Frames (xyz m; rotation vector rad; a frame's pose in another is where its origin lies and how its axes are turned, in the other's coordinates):
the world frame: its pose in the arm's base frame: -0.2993 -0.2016 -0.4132 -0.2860 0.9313 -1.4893
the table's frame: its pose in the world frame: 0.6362 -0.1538 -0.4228 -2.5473 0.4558 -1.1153
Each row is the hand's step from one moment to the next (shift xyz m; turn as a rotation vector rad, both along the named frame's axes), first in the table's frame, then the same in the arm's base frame.
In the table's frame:
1: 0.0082 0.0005 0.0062 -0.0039 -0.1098 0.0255
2: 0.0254 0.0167 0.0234 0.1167 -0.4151 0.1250
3: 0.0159 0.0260 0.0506 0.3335 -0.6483 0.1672
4: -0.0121 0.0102 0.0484 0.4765 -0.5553 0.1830
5: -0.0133 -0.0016 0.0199 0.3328 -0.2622 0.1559
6: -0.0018 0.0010 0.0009 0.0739 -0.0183 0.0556
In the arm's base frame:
1: -0.0030 -0.0098 -0.0008 0.0865 -0.0282 -0.0666
2: -0.0247 -0.0293 0.0004 0.3179 -0.2351 -0.2125
3: -0.0455 -0.0309 -0.0216 0.5133 -0.4887 -0.2391
4: -0.0312 -0.0082 -0.0394 0.4270 -0.6042 -0.1465
5: -0.0079 0.0029 -0.0225 0.1734 -0.4104 -0.0731
6: -0.0013 0.0014 -0.0011 -0.0066 -0.0926 -0.0164

